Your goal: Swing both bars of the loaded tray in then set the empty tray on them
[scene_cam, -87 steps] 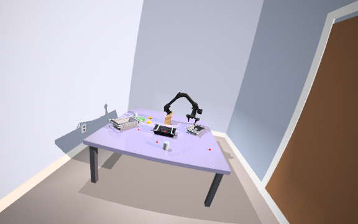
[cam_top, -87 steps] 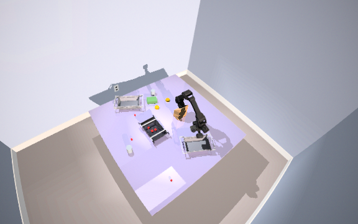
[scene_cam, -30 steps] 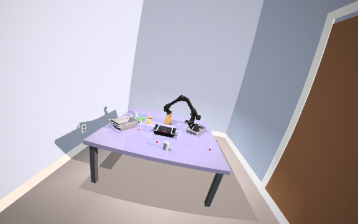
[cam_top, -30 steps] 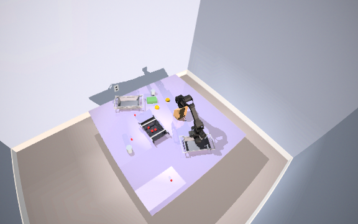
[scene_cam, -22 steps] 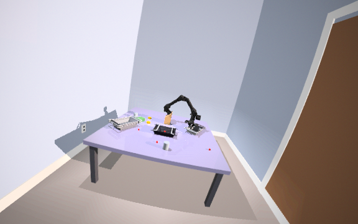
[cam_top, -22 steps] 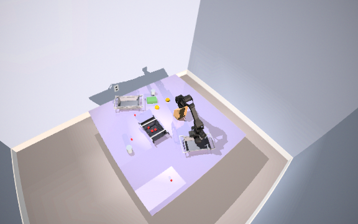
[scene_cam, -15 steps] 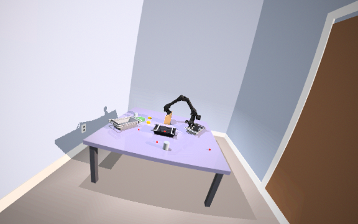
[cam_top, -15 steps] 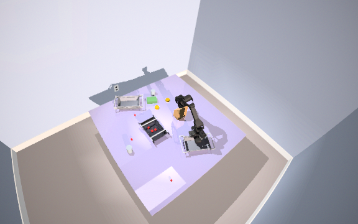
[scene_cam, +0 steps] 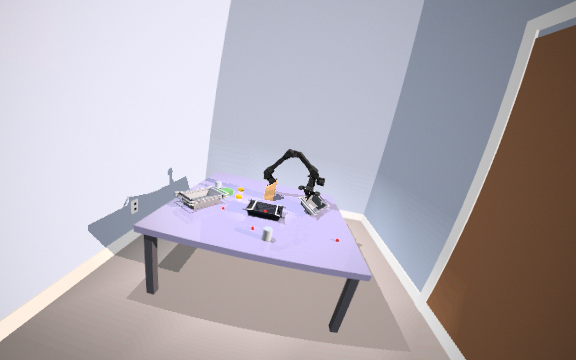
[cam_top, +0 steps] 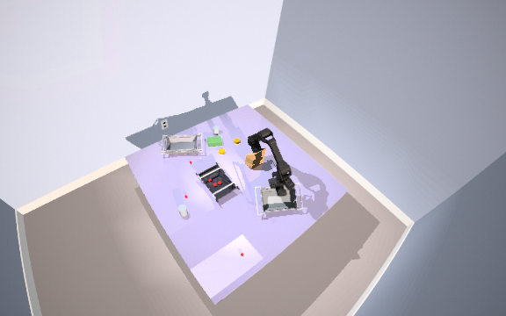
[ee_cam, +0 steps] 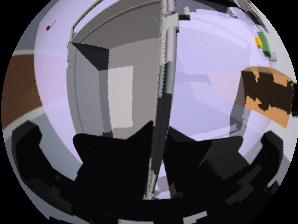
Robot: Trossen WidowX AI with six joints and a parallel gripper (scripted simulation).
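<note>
The grey tray is 7 cm to the left of my gripper tip and 3 cm ahead of it. From my gripper tip the other things lie so: green block (67 cm to the right, 12 cm ahead, 6 cm below).
</note>
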